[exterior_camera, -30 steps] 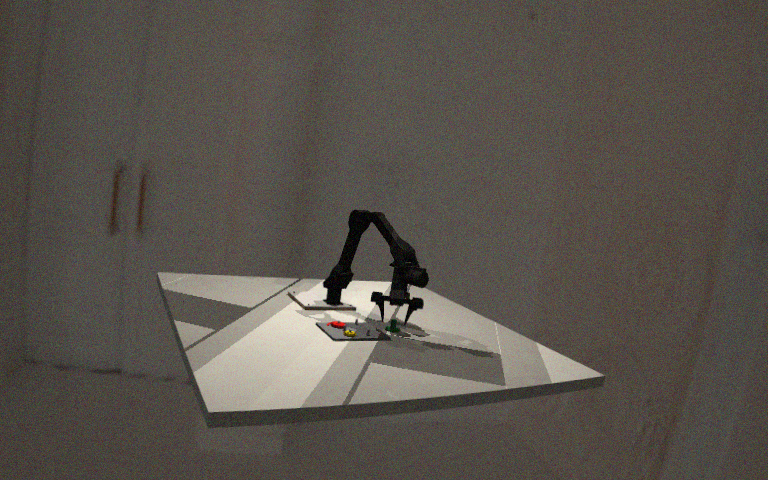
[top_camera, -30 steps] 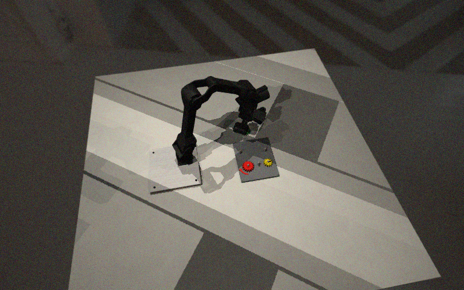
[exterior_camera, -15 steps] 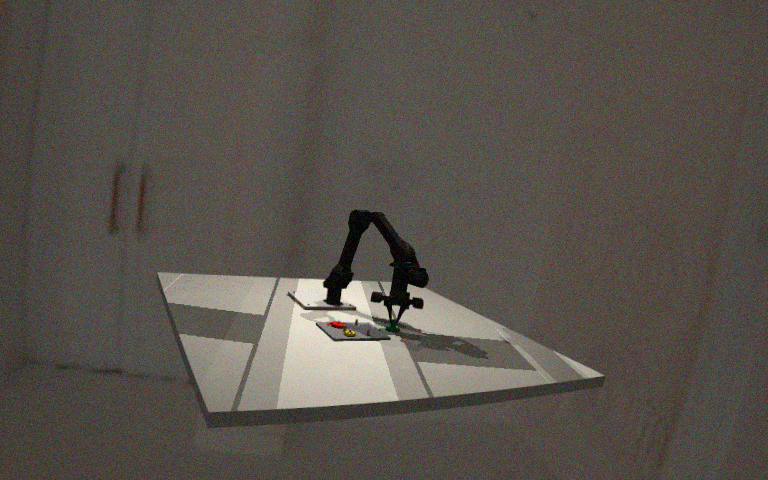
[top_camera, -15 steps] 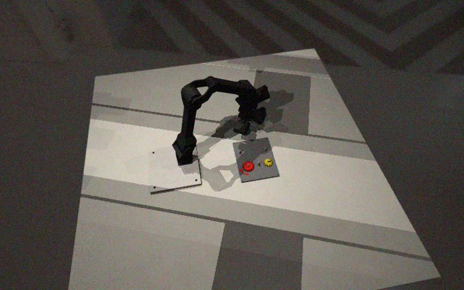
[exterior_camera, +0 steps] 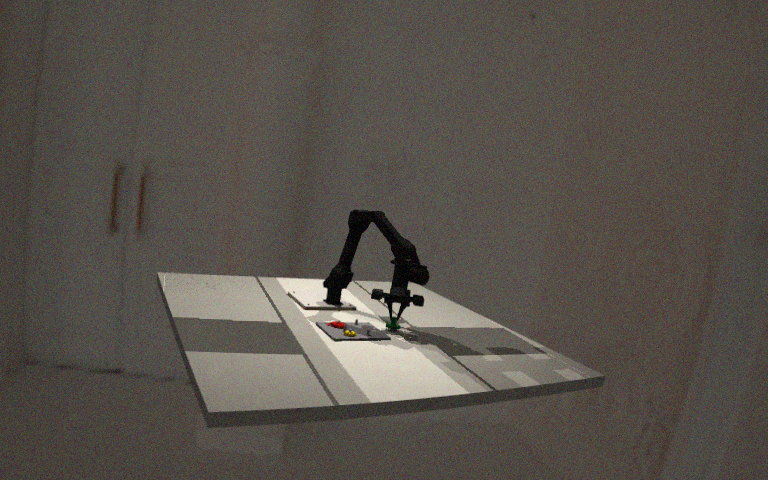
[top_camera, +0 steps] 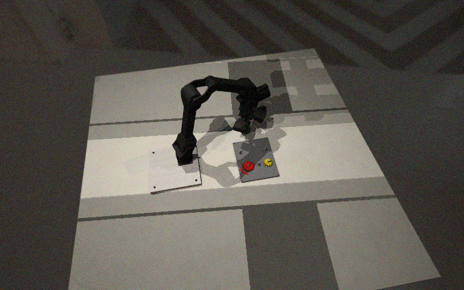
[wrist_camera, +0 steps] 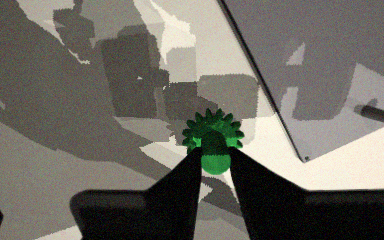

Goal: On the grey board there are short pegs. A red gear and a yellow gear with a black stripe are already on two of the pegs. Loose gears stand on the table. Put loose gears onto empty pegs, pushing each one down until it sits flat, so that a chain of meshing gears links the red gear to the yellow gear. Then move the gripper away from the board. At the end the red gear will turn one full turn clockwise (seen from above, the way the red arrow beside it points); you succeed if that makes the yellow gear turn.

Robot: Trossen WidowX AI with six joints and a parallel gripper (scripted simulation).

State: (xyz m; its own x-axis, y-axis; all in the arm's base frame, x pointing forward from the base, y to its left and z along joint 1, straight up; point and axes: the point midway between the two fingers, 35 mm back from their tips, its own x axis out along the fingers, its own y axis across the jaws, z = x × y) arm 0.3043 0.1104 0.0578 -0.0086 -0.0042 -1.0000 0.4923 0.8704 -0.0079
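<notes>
My gripper tip is now 60 mm short of the yellow gear, 200 mm to the left of it and 20 mm above it. Round my gripper tip: red gear (30 mm behind, 200 mm to the right, 20 mm below); then green gear (10 mm below); then red arrow (60 mm behind, 220 mm to the right, 30 mm below).
</notes>
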